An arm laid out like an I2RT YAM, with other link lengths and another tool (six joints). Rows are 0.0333 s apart.
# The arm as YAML. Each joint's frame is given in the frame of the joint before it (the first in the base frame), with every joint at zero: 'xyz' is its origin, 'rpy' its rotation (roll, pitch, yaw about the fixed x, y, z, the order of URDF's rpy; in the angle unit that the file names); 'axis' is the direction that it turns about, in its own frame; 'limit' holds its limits. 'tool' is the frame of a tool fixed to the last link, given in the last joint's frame.
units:
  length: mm
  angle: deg
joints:
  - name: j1
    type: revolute
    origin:
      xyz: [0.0, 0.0, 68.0]
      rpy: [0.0, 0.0, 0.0]
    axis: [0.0, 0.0, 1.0]
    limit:
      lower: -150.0
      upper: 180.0
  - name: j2
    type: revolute
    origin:
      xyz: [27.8, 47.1, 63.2]
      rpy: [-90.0, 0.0, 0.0]
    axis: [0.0, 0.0, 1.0]
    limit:
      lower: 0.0
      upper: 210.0
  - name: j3
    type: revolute
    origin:
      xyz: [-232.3, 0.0, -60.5]
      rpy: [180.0, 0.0, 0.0]
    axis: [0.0, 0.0, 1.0]
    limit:
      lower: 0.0
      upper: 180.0
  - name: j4
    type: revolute
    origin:
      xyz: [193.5, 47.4, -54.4]
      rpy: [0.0, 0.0, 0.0]
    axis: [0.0, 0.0, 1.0]
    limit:
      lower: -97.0
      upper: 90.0
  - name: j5
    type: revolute
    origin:
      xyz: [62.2, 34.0, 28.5]
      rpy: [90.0, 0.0, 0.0]
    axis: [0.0, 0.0, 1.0]
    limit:
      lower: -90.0
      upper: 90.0
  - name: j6
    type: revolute
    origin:
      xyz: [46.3, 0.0, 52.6]
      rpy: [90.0, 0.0, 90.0]
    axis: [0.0, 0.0, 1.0]
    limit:
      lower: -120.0
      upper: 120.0
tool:
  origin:
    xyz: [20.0, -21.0, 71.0]
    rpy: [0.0, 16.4, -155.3]
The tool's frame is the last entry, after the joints.
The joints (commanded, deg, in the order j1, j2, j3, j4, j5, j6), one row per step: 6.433, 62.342, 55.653, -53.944, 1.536, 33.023; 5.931, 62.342, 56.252, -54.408, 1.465, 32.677; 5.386, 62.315, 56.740, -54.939, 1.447, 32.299; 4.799, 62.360, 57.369, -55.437, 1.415, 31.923; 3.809, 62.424, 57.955, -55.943, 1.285, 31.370; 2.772, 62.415, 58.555, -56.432, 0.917, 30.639; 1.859, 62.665, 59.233, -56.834, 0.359, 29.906; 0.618, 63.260, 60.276, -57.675, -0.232, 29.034; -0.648, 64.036, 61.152, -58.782, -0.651, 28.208; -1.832, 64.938, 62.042, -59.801, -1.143, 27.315; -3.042, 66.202, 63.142, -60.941, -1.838, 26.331; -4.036, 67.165, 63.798, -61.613, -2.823, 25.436; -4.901, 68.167, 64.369, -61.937, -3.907, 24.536
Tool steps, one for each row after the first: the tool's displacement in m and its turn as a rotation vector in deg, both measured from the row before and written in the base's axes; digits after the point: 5 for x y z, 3 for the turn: 0.00028, -0.00150, 0.00230, -0.094, -0.137, -0.166; -0.00022, -0.00180, 0.00178, -0.172, 0.009, -0.207; 0.00025, -0.00187, 0.00229, -0.150, -0.090, -0.244; 0.00017, -0.00304, 0.00201, -0.159, -0.015, -0.445; 0.00019, -0.00269, 0.00224, -0.036, -0.108, -0.220; 0.00097, -0.00185, 0.00190, 0.122, -0.013, 0.000; 0.00100, -0.00292, 0.00204, 0.076, 0.396, -0.191; 0.00003, -0.00340, 0.00039, -0.031, 1.001, -0.340; 0.00051, -0.00297, 0.00018, 0.040, 1.016, -0.165; 0.00120, -0.00269, -0.00015, 0.234, 1.270, -0.019; 0.00123, -0.00139, -0.00086, 0.561, 0.910, 0.237; 0.00218, -0.00084, -0.00099, 0.663, 0.652, 0.404
